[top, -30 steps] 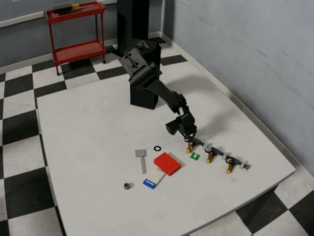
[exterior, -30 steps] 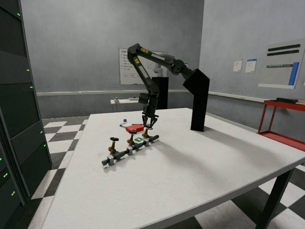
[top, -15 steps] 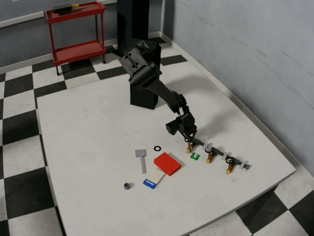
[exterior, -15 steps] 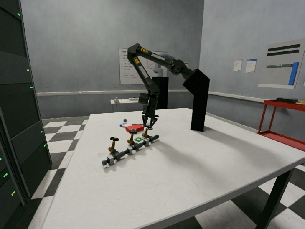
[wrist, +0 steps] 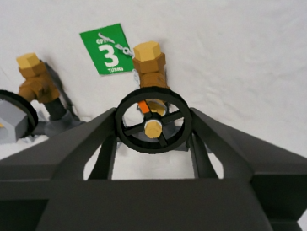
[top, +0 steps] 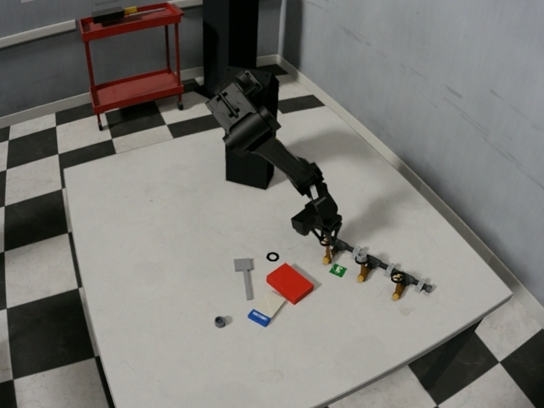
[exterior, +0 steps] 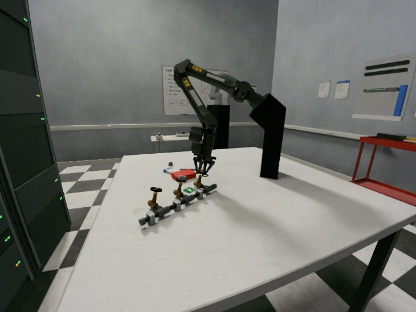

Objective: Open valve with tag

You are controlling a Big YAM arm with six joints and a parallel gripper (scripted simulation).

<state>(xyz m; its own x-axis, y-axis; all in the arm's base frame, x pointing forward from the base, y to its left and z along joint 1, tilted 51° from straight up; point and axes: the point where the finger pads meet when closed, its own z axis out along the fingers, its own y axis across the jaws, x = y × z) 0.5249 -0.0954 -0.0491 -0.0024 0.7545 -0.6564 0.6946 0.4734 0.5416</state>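
Now: the green tag 70 mm ahead of my hand, 20 mm to the right of it and 80 mm below it. The rest, counted from my hand: grey t-shaped tool 130 mm behind, 230 mm to the right, 80 mm below; card 10 mm ahead, 280 mm to the right, 70 mm below; red box 160 mm to the right, 70 mm below.
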